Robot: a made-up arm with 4 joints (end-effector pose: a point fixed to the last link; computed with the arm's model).
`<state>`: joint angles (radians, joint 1 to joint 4).
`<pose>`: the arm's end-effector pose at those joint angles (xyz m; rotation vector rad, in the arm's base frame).
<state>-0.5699 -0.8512 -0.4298 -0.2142</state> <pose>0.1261 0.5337 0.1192 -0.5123 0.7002 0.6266</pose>
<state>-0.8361 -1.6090 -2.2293 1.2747</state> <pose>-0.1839 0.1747 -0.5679 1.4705 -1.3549 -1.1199</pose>
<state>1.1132 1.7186 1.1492 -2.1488</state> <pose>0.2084 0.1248 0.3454 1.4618 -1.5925 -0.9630</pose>
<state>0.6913 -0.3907 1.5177 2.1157</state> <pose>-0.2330 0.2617 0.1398 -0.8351 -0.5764 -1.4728</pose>
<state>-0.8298 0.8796 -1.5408 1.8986</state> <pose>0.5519 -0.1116 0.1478 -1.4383 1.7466 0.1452</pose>
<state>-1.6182 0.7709 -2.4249 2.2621</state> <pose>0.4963 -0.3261 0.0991 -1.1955 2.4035 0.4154</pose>
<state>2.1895 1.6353 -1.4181 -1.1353</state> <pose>0.1363 0.2279 -0.2637 -1.1349 -1.5902 0.6102</pose>
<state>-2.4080 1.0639 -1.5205 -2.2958</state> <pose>0.4002 0.1508 0.2554 0.7152 -1.5471 -0.3712</pose>
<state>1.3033 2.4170 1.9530 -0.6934</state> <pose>0.3162 0.3298 0.1757 -0.5508 -0.2677 -1.2798</pose>
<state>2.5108 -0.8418 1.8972 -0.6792</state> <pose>-0.2031 0.1427 0.3111 -1.3601 1.6636 1.1507</pose>
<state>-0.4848 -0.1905 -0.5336 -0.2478</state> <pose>0.3416 0.4304 0.1965 -0.2815 0.5651 -0.0170</pose>
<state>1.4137 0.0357 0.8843 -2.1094</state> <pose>-0.0981 -0.0505 0.3393 -2.5338 1.1623 -0.3725</pose>
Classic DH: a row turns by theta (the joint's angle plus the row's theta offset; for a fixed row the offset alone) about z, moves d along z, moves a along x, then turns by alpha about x. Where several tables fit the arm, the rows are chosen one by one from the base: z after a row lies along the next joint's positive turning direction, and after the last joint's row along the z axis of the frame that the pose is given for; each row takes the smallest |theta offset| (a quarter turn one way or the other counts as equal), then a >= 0, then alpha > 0; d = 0 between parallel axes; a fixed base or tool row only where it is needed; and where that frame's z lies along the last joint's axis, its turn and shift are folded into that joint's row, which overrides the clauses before.
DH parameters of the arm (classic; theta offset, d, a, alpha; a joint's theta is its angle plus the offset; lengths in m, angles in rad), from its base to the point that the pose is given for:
base (fixed): 1.5708 0.079 0 1.5708
joint 1: 0 0.056 0.12 1.5708
joint 2: 1.5708 0.093 0.138 -1.5708
joint 3: 1.5708 -0.169 0.381 -1.5708
joint 4: -1.5708 0.046 0.007 -1.5708
tool (fixed): 1.5708 0.057 0 0

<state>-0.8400 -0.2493 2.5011 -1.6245</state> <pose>-0.0171 -0.1661 -0.3619 0.6241 -0.7536 2.4623</pose>
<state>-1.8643 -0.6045 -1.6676 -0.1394</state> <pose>0.4430 -0.2518 -0.4453 -1.7171 1.4958 -1.3281</pose>
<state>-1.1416 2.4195 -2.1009 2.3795</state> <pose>-0.1471 -0.3497 0.2964 -0.7078 1.1293 -0.4370</pose>
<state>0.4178 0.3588 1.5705 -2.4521</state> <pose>-0.0777 0.3467 0.0809 1.8603 -1.3090 1.4537</pose>
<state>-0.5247 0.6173 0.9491 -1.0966</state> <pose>-0.0524 0.3442 -0.0012 0.2228 -1.0435 0.2722</pose>
